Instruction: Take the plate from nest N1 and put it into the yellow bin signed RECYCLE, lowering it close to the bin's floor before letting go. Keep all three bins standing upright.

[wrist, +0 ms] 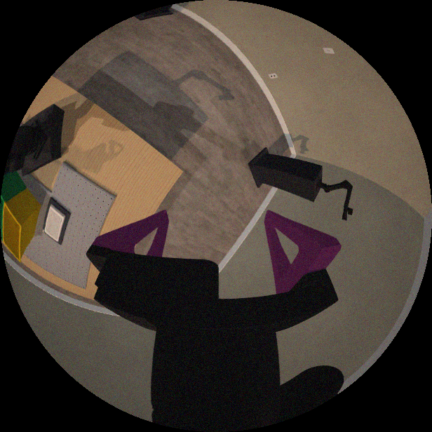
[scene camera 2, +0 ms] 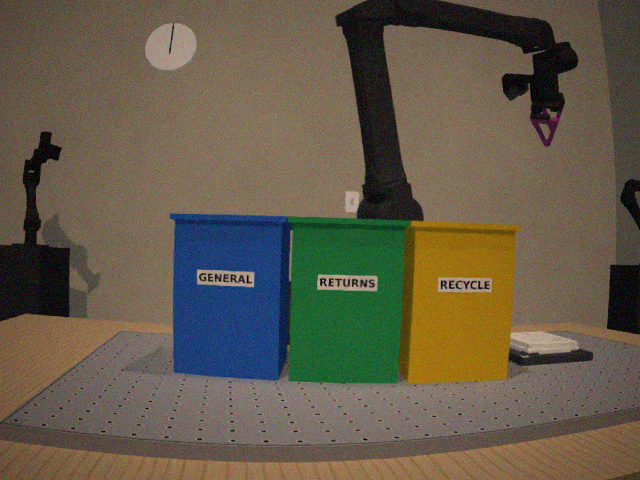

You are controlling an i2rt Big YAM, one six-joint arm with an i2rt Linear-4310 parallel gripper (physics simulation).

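Places are measured from the arm's base along level axes (x ahead, y down, z left), in centimetres.
Pixels of known places: gripper, fingertip midpoint: [scene camera 2: 549, 138].
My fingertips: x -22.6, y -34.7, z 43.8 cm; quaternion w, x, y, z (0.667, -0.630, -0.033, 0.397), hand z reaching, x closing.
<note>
For each thing: its top centre in the pictures, then the offset to it from my fingertips. Level surfaces: height alone.
- white square plate at its top centre: [scene camera 2: 536, 337] dx +42.3, dy +40.3, dz -18.7 cm
- dark nest at its top centre: [scene camera 2: 535, 344] dx +42.3, dy +41.5, dz -18.7 cm
- yellow RECYCLE bin at its top centre: [scene camera 2: 450, 227] dx +50.7, dy +25.0, dz -34.7 cm
- green RETURNS bin at its top centre: [scene camera 2: 346, 223] dx +51.3, dy +25.0, dz -47.9 cm
- blue GENERAL bin at its top centre: [scene camera 2: 238, 220] dx +51.8, dy +25.0, dz -61.1 cm
- grey perforated board at its surface level: dy +42.9 cm
- wooden table at its surface level: dy +44.2 cm
A white square plate [scene camera 2: 543, 342] [wrist: 55, 221] lies in a dark nest [scene camera 2: 560, 357] [wrist: 64, 233] to the right of the yellow bin; no nest label can be read. The yellow RECYCLE bin [scene camera 2: 460, 330] [wrist: 31, 210] stands upright. The green RETURNS bin [scene camera 2: 346, 330] [wrist: 13, 185] stands upright beside it, and the blue GENERAL bin [scene camera 2: 227, 330] stands upright at the left. My gripper [scene camera 2: 547, 143] [wrist: 216, 215] is open and empty, high above the board and well above the plate's level. In the wrist view the plate is far to the left of the fingers.
The bins and nest stand on a grey perforated board [scene camera 2: 232, 413] [wrist: 92, 200] on a wooden table [scene camera 2: 62, 459] [wrist: 145, 170]. The three bins stand side by side in a row. Another arm on a dark pedestal [scene camera 2: 33, 279] is at the far left; one more pedestal [wrist: 290, 175] is at the right.
</note>
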